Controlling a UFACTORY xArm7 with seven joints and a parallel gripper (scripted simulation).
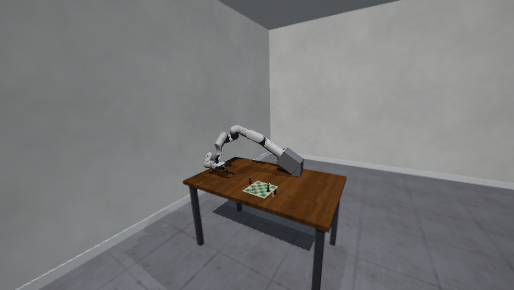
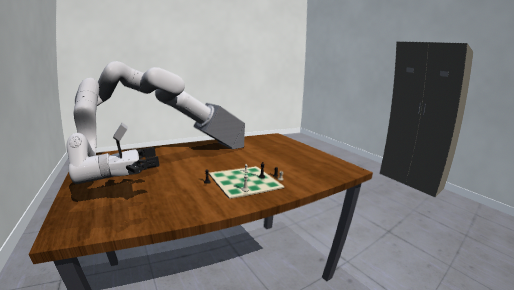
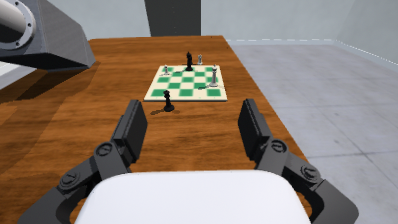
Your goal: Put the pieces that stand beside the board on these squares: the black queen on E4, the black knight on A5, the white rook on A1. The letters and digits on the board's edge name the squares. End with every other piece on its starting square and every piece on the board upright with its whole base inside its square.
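Right now my hand is 21 cm to the right of the short black piece, 12 cm above it and 5 cm past it. From my hand the other things lie so: white rook (48 cm to the left, 13 cm below, 5 cm ahead); cream board (34 cm to the left, 14 cm below); black queen (42 cm to the left, 11 cm below, 1 cm ahead).
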